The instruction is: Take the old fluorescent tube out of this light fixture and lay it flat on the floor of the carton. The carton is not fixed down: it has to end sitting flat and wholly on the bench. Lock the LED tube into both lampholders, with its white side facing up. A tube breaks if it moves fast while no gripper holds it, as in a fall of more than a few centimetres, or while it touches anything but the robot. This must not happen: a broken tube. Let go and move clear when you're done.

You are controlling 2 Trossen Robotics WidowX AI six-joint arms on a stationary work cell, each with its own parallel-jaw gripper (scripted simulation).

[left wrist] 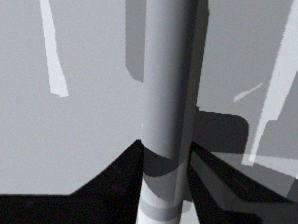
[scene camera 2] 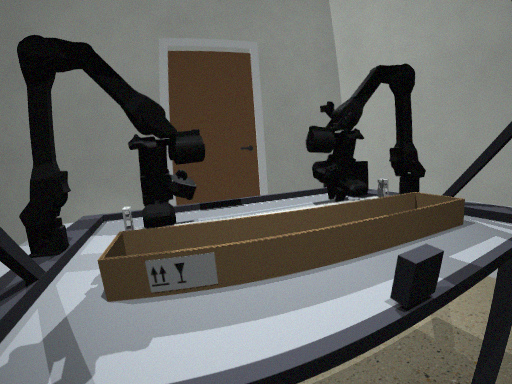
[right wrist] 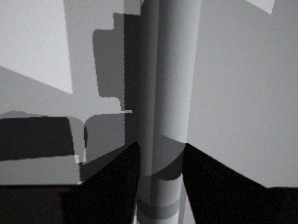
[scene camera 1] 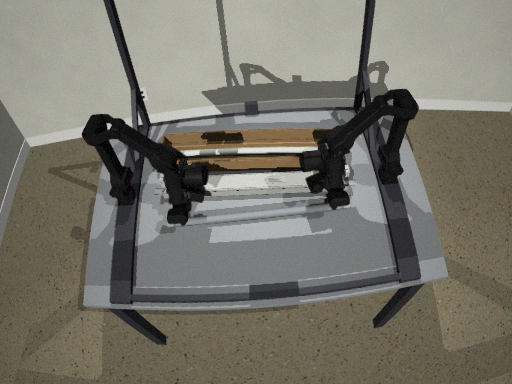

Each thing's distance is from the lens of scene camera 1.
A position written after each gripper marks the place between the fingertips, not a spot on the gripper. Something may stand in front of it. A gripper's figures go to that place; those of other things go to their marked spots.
left gripper [scene camera 1: 332, 207]: 1.30 m
right gripper [scene camera 1: 183, 222]: 1.29 m
LED tube [scene camera 1: 311, 208]: 1.27 m
